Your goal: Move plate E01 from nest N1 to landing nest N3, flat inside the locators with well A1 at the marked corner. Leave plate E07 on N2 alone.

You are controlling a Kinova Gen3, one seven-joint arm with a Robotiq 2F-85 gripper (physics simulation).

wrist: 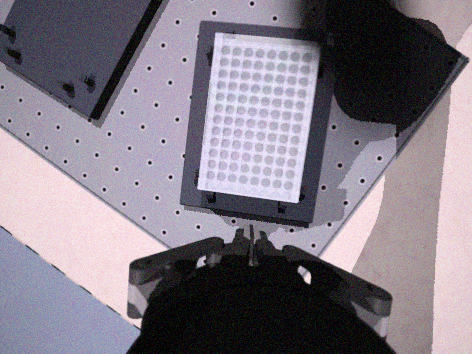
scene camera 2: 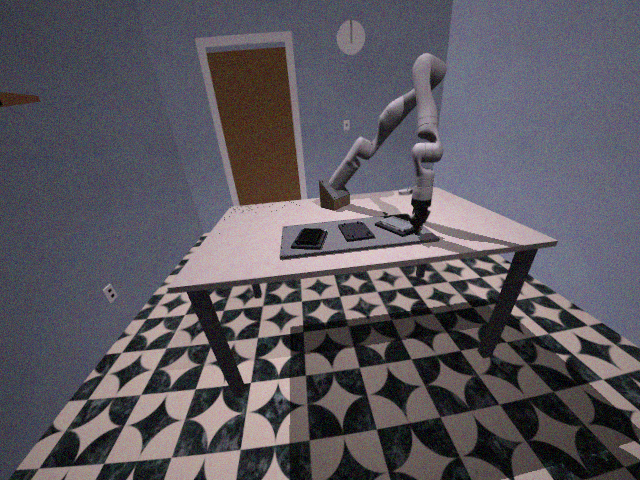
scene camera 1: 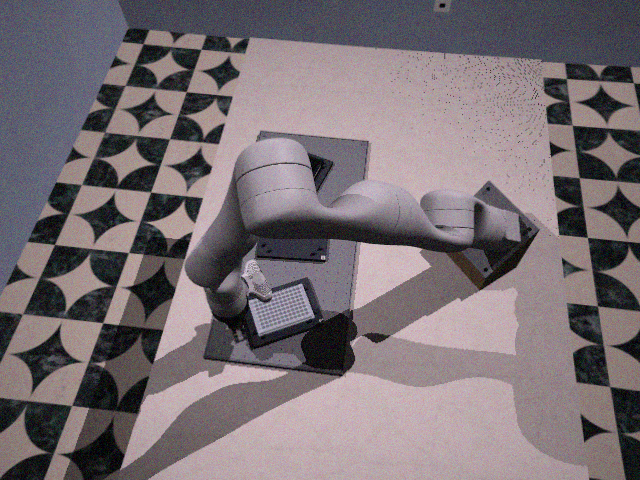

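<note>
A white 96-well plate (scene camera 1: 281, 308) (scene camera 2: 397, 224) (wrist: 260, 117) sits in a dark nest (wrist: 192, 150) at one end of the pegboard; it looks square to the nest and inside its locators. A dark plate (scene camera 2: 310, 237) is on the nest at the other end, mostly hidden by the arm in scene camera 1. The middle nest (scene camera 1: 289, 250) (scene camera 2: 356, 230) (wrist: 45, 60) shows no plate in scene camera 2. Plate and nest labels and well A1 are unreadable. My gripper (wrist: 249, 234) (scene camera 2: 417, 230) is shut and empty, just outside the white plate's nest, beyond its short edge.
The grey pegboard (scene camera 1: 341, 279) (scene camera 2: 336, 251) (wrist: 150, 130) lies on the pale table (scene camera 1: 439, 423) (scene camera 2: 232, 258). The arm arches over the pegboard from its angled base block (scene camera 1: 491, 198) (scene camera 2: 333, 200). Dark arm shadows cross the pegboard's end and the table.
</note>
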